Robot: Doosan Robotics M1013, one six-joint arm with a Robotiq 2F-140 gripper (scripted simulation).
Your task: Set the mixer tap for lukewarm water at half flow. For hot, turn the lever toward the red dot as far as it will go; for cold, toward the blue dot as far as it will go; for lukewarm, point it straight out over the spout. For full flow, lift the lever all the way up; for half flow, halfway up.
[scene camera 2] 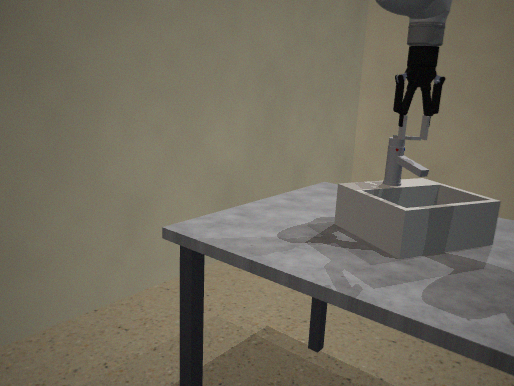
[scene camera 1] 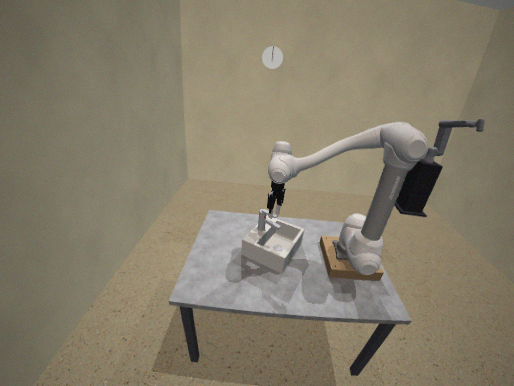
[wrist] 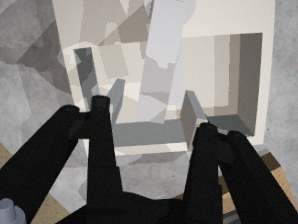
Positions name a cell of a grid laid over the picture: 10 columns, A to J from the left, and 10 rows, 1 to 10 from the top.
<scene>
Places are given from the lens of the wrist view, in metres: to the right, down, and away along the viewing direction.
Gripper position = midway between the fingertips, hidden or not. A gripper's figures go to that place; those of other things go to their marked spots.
my gripper (wrist: F5): 0.00, -0.01, 0.22
white sink basin (wrist: D4): -0.12, -0.09, 0.45
</scene>
